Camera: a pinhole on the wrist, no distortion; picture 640 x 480 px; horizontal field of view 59.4 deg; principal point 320.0 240.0 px. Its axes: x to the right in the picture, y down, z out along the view. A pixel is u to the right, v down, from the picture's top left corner.
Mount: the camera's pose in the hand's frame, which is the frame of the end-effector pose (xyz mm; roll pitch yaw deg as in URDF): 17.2 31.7 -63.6 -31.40 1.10 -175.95
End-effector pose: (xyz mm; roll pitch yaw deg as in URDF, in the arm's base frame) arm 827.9 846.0 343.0 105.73 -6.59 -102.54
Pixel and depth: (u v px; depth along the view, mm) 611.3 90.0 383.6
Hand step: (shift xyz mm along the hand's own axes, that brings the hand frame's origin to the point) -180.8 -94.9 313.4
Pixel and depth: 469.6 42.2 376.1
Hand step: -84.4 -58.5 324.5
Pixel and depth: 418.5 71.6 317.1
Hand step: -38.5 -56.4 255.5
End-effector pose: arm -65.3 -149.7 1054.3 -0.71 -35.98 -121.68
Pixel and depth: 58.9 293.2 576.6
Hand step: 300.5 -296.2 405.1
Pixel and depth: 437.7 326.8 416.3
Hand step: -56.9 -246.1 256.4
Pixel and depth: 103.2 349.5 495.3
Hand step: 225.0 -295.0 312.4
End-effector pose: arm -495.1 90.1 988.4 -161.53 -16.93 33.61
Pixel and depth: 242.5 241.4 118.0
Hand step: 35.9 -28.9 37.3
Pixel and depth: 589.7 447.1 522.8
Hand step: -209.2 -422.5 277.2
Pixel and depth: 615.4 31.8 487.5
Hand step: -241.5 -86.4 441.7
